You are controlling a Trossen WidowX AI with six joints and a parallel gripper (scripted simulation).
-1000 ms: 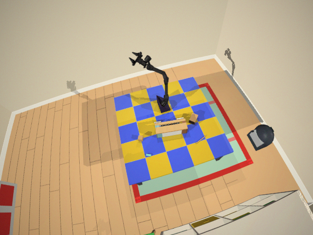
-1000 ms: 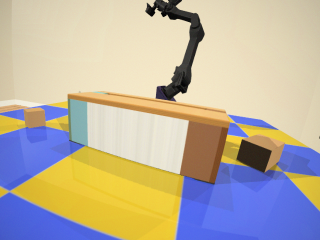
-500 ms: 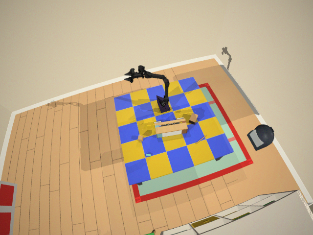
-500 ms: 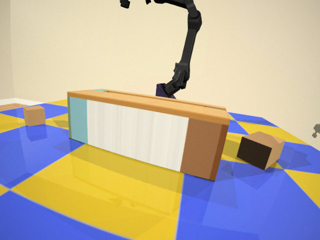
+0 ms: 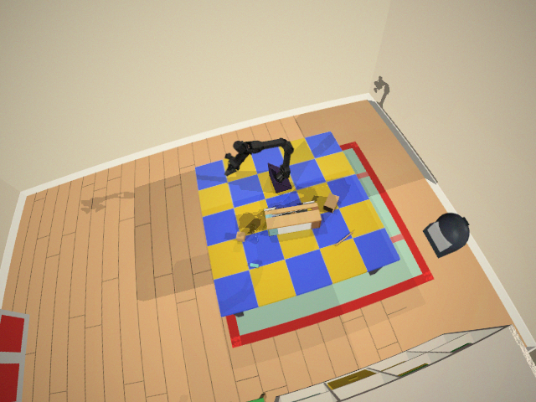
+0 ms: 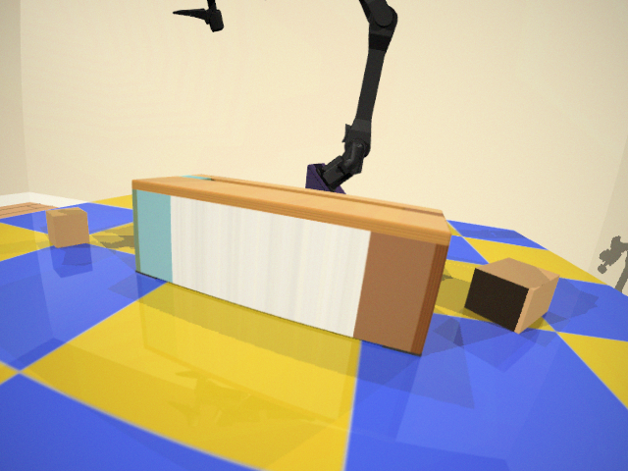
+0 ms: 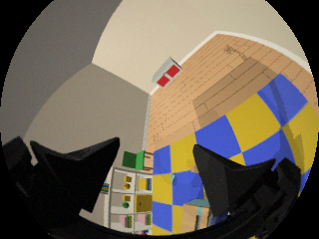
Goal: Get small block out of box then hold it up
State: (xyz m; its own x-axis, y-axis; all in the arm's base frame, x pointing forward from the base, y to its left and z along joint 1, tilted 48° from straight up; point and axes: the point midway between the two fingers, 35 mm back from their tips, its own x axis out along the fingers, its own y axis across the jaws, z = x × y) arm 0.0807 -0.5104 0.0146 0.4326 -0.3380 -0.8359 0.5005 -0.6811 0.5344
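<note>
Now: the wooden box 430 mm below my gripper tip, 360 mm to the left of it and 190 mm ahead of it. The rest, counted from my gripper tip: thin stick 660 mm to the left, 490 mm below, 480 mm ahead; then cyan piece 490 mm below, 440 mm ahead, 10 mm to the right.
</note>
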